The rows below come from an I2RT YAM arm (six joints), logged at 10 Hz.
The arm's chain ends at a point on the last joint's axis. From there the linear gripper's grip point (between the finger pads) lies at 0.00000 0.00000 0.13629 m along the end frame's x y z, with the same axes.
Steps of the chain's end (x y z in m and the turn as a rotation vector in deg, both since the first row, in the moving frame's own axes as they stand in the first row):
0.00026 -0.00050 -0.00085 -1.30 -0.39 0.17
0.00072 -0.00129 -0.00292 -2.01 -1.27 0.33
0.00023 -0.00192 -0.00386 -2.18 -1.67 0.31
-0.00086 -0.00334 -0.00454 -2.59 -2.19 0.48
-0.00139 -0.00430 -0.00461 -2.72 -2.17 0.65
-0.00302 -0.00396 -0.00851 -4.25 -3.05 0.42
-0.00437 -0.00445 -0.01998 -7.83 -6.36 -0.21
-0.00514 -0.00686 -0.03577 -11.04 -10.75 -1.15
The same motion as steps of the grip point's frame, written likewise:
-0.00067 0.00259 -0.00089 -1.30 -0.39 0.17
-0.00231 0.00348 -0.00304 -2.01 -1.27 0.33
-0.00375 0.00325 -0.00402 -2.18 -1.67 0.31
-0.00609 0.00280 -0.00478 -2.59 -2.19 0.48
-0.00659 0.00214 -0.00486 -2.72 -2.17 0.65
-0.01030 0.00611 -0.00908 -4.25 -3.05 0.42
-0.01939 0.01411 -0.02209 -7.83 -6.36 -0.21
-0.03014 0.01934 -0.04067 -11.04 -10.75 -1.15

